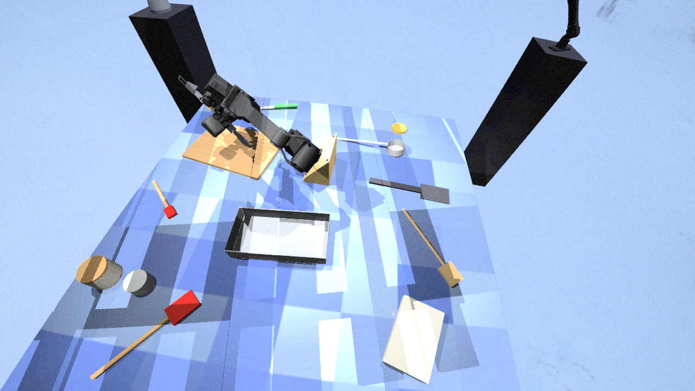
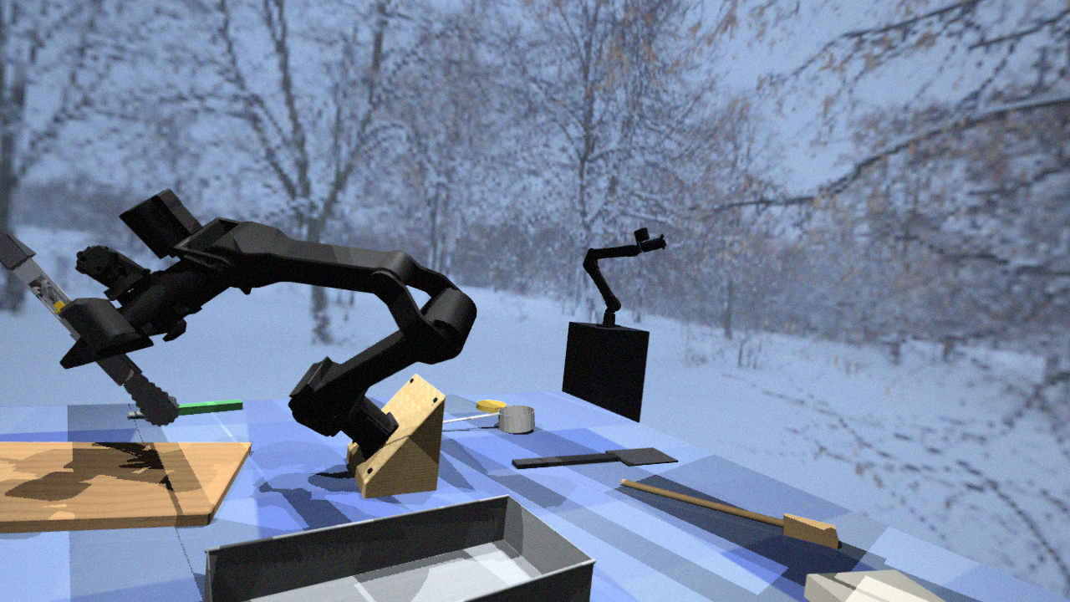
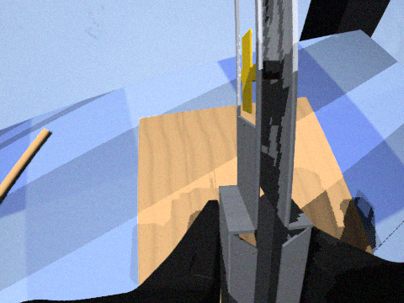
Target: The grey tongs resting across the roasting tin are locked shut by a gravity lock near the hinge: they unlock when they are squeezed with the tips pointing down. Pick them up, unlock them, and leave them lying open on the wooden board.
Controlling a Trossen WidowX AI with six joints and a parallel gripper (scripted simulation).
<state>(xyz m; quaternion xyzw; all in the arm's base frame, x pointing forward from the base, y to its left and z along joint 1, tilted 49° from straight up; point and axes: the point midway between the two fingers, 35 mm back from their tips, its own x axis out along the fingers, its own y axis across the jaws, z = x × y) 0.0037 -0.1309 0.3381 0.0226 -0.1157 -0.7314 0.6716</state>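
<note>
The wooden board is 3 cm behind my gripper tip and 15 cm below it. The rest, counted from my gripper tip: red spatula: 65 cm ahead, 10 cm to the left, 15 cm below; yellow lock piece: 1 cm to the right, 7 cm above; roasting tin: 32 cm ahead, 34 cm to the left, 13 cm below.
</note>
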